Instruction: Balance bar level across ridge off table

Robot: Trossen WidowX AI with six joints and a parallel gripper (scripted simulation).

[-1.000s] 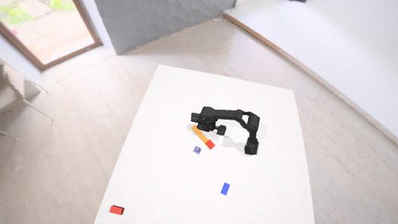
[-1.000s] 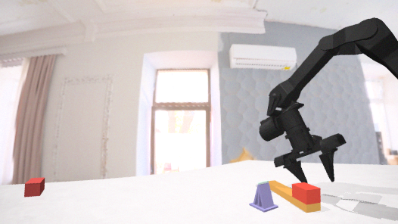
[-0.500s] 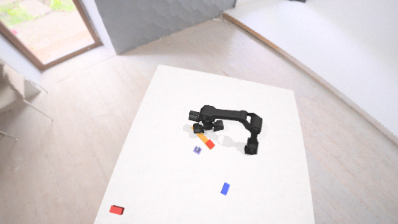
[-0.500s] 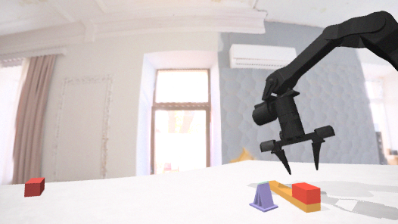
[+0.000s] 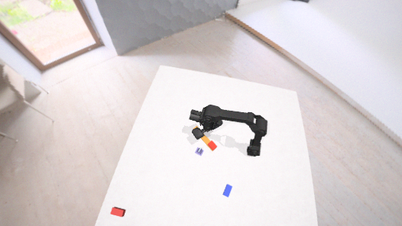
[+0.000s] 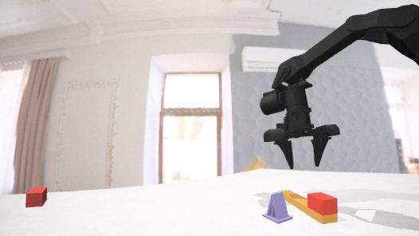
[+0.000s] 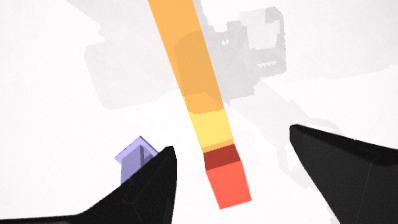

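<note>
My gripper tip is now 2 cm short of the ridge, 11 cm to the right of it and 4 cm above it. The rest, counted from my gripper tip: blue block (19 cm behind, 31 cm to the left, 9 cm below); then red block (41 cm ahead, 54 cm to the left, 8 cm below).
</note>
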